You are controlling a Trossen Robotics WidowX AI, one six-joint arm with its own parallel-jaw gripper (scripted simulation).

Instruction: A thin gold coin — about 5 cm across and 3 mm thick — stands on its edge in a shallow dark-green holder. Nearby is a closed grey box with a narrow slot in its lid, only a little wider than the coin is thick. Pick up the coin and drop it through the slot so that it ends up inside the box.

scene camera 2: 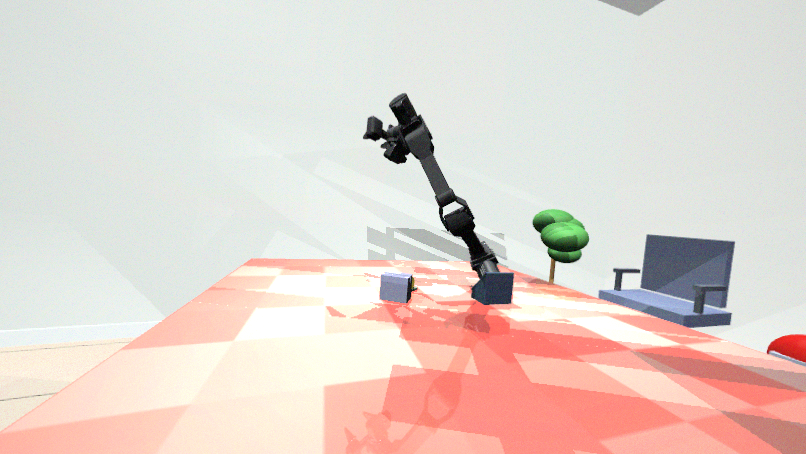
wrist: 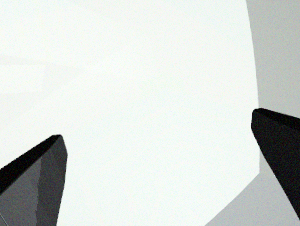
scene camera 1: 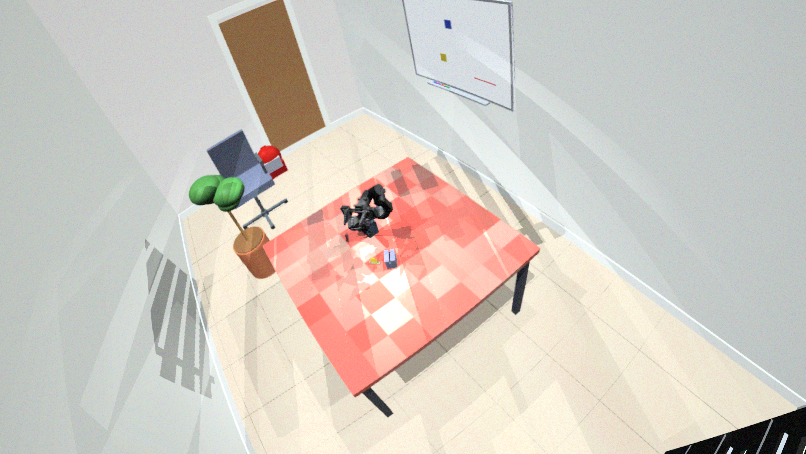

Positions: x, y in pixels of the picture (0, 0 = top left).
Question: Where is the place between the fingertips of my gripper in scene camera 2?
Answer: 372, 142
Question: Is my gripper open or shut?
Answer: Open.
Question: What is my gripper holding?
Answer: Nothing.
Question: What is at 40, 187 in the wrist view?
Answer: My gripper.
